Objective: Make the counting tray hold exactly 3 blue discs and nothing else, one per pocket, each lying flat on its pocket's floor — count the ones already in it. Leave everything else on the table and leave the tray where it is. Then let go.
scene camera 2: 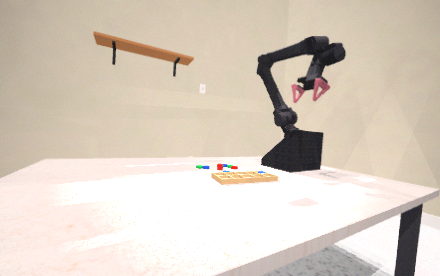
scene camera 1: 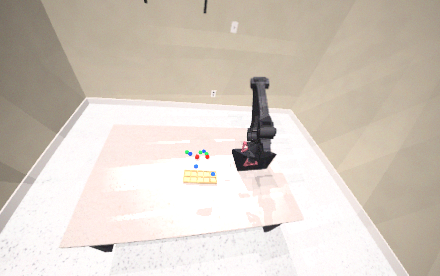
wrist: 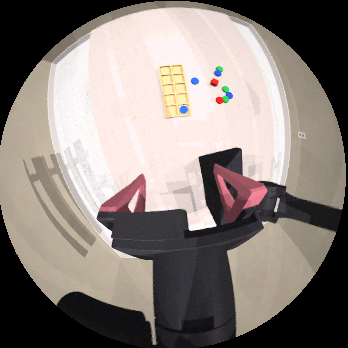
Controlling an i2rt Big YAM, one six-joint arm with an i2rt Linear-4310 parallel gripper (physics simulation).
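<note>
The wooden counting tray (scene camera 1: 200, 183) (scene camera 2: 245, 180) (wrist: 164, 118) has two rows of pockets. One blue disc (scene camera 1: 213, 174) (scene camera 2: 261, 172) (wrist: 183, 109) is in a corner pocket at the tray's end nearest the arm base. A second blue disc (scene camera 1: 196, 166) (wrist: 195, 81) lies on the table just beside the tray. A third blue disc (scene camera 1: 190, 154) (scene camera 2: 206, 167) (wrist: 218, 73) touches a green disc. A fourth blue disc (scene camera 1: 203, 151) (wrist: 229, 95) lies among green discs. My gripper (scene camera 2: 308, 101) (wrist: 178, 171) is open and empty, high above the table, away from the tray.
Green discs (scene camera 1: 187, 152) (wrist: 219, 69), a red cube (scene camera 2: 220, 166) (wrist: 214, 82) and a red disc (scene camera 1: 207, 157) (scene camera 2: 234, 167) (wrist: 219, 100) lie near the blue ones, behind the tray. The black arm base (scene camera 1: 254, 161) (scene camera 2: 300, 151) stands to the right of the tray in both scene views.
</note>
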